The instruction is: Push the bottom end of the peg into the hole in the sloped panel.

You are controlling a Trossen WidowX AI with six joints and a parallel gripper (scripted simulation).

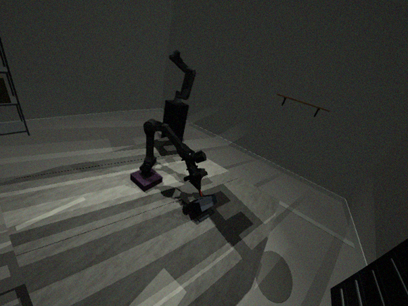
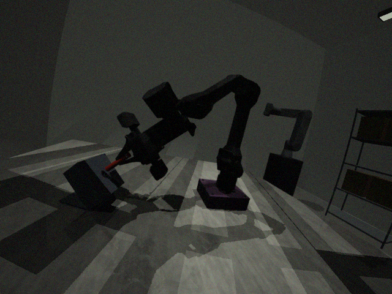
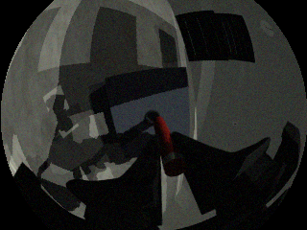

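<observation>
Right now my gripper tip is 60 mm short of the sloped panel and 60 mm above it. Round my gripper tip: peg: 10 mm behind, 10 mm above.
</observation>
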